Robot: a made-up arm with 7 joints. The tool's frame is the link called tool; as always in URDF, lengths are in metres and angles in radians. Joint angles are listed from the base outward. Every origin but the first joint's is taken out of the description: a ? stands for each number. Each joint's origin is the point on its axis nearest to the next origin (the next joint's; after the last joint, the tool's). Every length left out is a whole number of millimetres.
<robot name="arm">
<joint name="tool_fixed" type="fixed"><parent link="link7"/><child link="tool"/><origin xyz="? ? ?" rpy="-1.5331 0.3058 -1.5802"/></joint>
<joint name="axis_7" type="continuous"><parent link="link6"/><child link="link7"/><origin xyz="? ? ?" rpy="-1.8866 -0.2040 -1.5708"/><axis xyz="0 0 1"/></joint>
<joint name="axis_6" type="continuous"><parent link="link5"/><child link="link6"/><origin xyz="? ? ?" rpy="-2.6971 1.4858 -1.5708"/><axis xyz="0 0 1"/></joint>
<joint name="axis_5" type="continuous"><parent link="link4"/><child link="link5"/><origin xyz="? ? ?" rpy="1.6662 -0.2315 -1.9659"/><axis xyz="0 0 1"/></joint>
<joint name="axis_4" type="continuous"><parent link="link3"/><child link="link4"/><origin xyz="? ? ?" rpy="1.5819 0.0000 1.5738"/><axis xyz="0 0 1"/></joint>
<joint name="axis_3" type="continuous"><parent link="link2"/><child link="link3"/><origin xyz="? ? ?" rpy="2.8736 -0.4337 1.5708"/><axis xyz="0 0 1"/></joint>
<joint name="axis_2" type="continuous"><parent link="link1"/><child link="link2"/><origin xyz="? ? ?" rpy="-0.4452 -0.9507 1.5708"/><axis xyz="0 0 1"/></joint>
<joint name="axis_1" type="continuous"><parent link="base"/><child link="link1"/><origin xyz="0.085 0.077 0.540" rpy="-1.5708 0.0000 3.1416"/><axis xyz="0 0 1"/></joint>
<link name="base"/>
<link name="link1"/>
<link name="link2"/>
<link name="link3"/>
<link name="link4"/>
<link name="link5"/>
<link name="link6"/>
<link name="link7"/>
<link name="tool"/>
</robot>
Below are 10 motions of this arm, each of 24 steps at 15 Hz.
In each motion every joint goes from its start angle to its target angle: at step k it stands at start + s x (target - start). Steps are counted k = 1, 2, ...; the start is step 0. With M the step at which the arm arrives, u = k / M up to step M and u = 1 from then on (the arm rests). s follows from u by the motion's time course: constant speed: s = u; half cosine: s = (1 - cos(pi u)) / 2; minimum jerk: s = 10 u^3 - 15 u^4 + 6 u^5.
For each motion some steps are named. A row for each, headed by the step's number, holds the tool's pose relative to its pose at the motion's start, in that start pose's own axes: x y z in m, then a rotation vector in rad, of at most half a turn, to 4 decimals.
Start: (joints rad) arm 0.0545 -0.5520 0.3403 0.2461 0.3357 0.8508 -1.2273
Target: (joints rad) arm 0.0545 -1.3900 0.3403 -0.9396 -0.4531 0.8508 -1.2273
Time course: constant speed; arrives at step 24
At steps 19, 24:
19: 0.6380 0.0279 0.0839 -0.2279 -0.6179 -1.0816
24: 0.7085 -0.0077 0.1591 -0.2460 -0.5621 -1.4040

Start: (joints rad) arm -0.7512 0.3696 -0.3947 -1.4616 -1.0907 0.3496 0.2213
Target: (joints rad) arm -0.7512 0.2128 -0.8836 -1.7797 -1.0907 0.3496 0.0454
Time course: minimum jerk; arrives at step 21
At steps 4, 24:
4: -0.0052 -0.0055 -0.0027 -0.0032 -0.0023 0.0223
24: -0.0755 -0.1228 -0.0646 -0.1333 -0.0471 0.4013

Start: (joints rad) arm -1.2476 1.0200 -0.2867 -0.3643 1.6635 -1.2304 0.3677
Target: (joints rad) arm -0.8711 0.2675 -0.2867 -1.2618 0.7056 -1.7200 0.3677
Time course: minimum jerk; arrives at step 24
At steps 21, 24:
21: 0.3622 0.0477 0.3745 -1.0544 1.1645 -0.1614
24: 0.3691 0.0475 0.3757 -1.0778 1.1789 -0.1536

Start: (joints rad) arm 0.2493 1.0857 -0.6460 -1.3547 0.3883 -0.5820 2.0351
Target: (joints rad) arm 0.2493 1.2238 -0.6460 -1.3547 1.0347 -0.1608 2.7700
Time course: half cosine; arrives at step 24
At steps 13, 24:
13: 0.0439 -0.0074 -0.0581 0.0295 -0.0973 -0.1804
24: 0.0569 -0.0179 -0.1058 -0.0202 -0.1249 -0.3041

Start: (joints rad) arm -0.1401 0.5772 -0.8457 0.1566 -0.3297 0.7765 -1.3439
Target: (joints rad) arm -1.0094 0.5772 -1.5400 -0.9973 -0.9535 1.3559 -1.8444
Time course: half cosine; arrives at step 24
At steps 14, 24:
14: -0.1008 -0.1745 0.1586 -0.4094 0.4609 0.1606
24: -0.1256 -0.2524 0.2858 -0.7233 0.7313 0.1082

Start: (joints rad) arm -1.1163 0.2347 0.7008 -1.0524 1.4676 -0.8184 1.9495
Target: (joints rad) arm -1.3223 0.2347 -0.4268 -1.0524 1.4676 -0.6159 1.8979
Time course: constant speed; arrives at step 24
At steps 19, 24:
19: -0.0591 0.1194 0.0131 -0.7199 -0.2970 -0.0132
24: -0.0790 0.1449 -0.0065 -0.8893 -0.4145 -0.0300

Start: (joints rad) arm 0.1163 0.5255 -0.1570 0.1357 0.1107 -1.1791 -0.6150
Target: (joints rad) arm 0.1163 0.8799 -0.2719 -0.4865 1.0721 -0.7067 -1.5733
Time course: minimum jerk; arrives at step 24
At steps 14, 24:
14: -0.1254 -0.0854 0.1521 -0.2561 0.7482 0.0516
24: -0.1139 -0.0097 0.2505 -0.2861 1.2168 -0.1424

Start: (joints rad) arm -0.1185 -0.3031 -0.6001 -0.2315 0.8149 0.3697 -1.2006
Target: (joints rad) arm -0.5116 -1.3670 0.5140 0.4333 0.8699 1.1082 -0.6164
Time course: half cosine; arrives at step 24
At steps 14, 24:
14: -0.0591 0.1413 0.6726 1.4396 0.1098 0.3381
24: 0.1464 0.1268 0.9244 2.2295 -0.5094 0.0507

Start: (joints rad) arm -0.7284 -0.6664 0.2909 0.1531 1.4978 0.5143 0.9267
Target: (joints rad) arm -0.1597 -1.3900 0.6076 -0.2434 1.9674 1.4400 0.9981
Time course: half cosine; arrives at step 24
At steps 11, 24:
11: 0.1692 0.1772 0.1468 0.3946 0.1658 -0.6893
24: 0.4880 0.1241 0.3502 0.8087 0.5414 -1.6119

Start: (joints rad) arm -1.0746 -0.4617 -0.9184 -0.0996 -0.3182 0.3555 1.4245
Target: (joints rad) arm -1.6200 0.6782 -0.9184 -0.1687 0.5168 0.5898 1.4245
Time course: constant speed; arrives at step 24
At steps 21, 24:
21: 0.0979 -0.1479 0.2838 0.6125 0.3175 -0.3243
24: 0.0996 -0.1813 0.3131 0.6815 0.3445 -0.3610

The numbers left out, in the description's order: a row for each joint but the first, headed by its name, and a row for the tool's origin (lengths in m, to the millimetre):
tool: -0.166 0.198 0.000
axis_7: -0.030 -0.084 0.000
axis_6: -0.026 -0.179 0.000
axis_5: -0.086 -0.066 0.000
axis_4: -0.057 -0.070 0.000
axis_3: -0.178 -0.052 0.000
axis_2: -0.025 0.090 0.000

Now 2 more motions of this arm.
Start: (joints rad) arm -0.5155 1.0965 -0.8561 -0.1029 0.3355 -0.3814 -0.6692
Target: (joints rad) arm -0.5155 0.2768 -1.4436 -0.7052 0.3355 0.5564 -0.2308
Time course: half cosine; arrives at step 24
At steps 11, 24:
11: 0.0581 0.0041 0.0711 0.0056 0.0091 0.1005
24: 0.1516 -0.0080 0.1192 0.1073 0.0104 0.2274

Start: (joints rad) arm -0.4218 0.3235 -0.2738 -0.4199 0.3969 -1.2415 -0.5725
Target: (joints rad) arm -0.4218 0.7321 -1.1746 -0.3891 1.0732 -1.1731 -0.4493
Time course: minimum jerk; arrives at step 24
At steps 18, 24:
18: 0.2542 0.0598 -0.4435 -0.1103 -0.8109 -0.1105
24: 0.2999 0.0740 -0.4728 -0.1345 -0.8902 -0.1555

